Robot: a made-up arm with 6 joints.
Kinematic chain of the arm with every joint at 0, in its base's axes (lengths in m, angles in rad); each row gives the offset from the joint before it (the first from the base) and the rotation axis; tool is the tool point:
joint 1: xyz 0 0 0.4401 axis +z
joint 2: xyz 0 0 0 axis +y
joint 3: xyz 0 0 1.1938 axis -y
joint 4: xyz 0 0 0 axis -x
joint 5: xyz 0.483 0 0 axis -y
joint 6: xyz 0 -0.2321 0 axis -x
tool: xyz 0 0 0
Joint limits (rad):
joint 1: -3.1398..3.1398
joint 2: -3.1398..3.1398
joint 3: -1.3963..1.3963
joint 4: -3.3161..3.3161
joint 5: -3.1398..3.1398
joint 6: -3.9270..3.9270
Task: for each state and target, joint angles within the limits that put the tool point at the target. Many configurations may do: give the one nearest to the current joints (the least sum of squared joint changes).
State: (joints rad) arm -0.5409 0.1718 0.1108 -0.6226 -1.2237 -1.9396
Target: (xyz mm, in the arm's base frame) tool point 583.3 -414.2 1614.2
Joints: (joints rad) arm -0.3377 0.1594 0.3973 -0.5525 -1.2237 -1.9396
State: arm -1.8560 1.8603 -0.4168 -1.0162 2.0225 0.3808
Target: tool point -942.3 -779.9 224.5
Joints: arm -2.3092 1.3261 0.1718 -0.7366 2.0225 0.3808
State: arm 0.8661 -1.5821 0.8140 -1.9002 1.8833 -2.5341
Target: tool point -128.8 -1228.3 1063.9
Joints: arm 1.5028 -1.4940 0.5997 -1.7662 1.8833 -2.5341
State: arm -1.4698 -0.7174 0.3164 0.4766 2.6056 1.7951
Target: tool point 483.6 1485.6 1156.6
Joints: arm -1.9568 -1.1777 1.0475 1.0709 2.6056 1.7951
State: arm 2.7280 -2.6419 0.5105 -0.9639 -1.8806 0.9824
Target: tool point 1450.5 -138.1 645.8
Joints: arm 2.9498 -1.7644 0.7405 -0.9180 -1.8806 0.9824
